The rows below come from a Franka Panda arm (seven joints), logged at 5 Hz.
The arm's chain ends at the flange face. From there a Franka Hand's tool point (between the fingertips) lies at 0.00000 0.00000 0.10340 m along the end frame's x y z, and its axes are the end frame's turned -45 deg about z.
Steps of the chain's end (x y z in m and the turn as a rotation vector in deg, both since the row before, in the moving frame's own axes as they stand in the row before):
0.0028, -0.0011, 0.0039, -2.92, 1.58, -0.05
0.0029, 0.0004, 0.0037, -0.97, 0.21, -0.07
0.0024, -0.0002, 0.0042, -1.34, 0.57, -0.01
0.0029, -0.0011, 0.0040, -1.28, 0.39, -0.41
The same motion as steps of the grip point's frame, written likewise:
0.0011, 0.0069, 0.0037, -3.18, -0.95, -0.05
0.0008, 0.0038, 0.0037, -0.83, -0.54, -0.07
0.0009, 0.0040, 0.0042, -1.35, -0.54, -0.01
0.0017, 0.0034, 0.0040, -1.18, -0.63, -0.41

